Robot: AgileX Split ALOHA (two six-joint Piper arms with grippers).
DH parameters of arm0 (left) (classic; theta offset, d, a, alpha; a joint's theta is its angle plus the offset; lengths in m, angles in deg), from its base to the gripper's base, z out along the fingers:
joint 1: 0 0.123 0 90
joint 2: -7.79 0 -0.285 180
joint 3: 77.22 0 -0.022 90
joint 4: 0 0.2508 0 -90
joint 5: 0 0 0.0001 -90
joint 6: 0 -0.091 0 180
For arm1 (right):
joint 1: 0 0.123 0 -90
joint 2: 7.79 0 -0.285 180
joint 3: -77.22 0 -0.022 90
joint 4: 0 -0.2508 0 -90
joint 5: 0 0 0.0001 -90
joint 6: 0 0.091 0 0
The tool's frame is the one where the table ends.
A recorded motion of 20 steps. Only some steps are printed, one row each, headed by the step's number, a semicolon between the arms.
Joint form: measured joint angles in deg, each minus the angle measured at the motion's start. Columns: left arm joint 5, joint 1, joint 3, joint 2, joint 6, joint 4; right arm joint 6, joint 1, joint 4, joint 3, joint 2, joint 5.
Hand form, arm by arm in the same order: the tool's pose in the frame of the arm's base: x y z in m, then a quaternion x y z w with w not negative. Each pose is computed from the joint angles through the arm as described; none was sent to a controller.
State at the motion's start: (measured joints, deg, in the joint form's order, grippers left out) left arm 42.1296 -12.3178 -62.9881 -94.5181 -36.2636 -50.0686; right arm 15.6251 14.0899 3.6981 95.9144 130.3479 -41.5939
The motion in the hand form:
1: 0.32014 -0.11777 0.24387 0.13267 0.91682 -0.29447 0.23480; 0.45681 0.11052 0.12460 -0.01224 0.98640 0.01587 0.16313
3: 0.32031 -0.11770 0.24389 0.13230 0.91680 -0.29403 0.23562; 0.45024 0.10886 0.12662 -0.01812 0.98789 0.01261 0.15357
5: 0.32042 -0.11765 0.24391 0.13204 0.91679 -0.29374 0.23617; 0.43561 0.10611 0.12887 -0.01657 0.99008 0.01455 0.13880
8: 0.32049 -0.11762 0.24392 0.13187 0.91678 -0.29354 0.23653; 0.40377 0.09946 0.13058 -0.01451 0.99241 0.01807 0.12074
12: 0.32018 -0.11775 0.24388 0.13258 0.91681 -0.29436 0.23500; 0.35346 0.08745 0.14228 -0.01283 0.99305 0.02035 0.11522
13: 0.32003 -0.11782 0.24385 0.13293 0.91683 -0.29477 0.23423; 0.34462 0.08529 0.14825 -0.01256 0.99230 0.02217 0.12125
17: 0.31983 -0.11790 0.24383 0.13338 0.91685 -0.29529 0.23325; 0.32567 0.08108 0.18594 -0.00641 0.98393 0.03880 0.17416
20: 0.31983 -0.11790 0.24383 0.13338 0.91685 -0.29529 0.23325; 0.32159 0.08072 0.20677 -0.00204 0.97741 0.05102 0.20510
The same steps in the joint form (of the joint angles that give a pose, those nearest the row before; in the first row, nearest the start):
1: -0.12 0.00 0.00 0.00 0.00 0.00; -0.58 0.00 0.07 -0.09 -0.26 -0.50
3: -0.23 0.00 0.00 0.00 0.00 0.00; -1.29 0.00 0.03 -1.80 -1.50 -1.17
5: -0.31 0.00 0.00 0.00 0.00 0.00; -1.59 0.00 -0.79 -6.09 -4.17 -1.15
8: -0.36 0.00 0.00 0.00 0.00 0.00; -2.01 0.00 -1.93 -15.78 -9.77 1.01
12: -0.15 0.00 0.00 0.00 0.00 0.00; -2.08 0.00 -2.41 -29.82 -19.69 4.57
13: -0.04 0.00 0.00 0.00 0.00 0.00; -2.08 0.00 -2.46 -32.09 -22.06 5.21
17: 0.10 0.00 0.00 0.00 0.00 0.00; -1.77 0.00 -2.99 -35.93 -30.86 6.66
20: 0.10 0.00 0.00 0.00 0.00 0.00; -1.77 0.00 -3.70 -35.92 -34.40 6.96

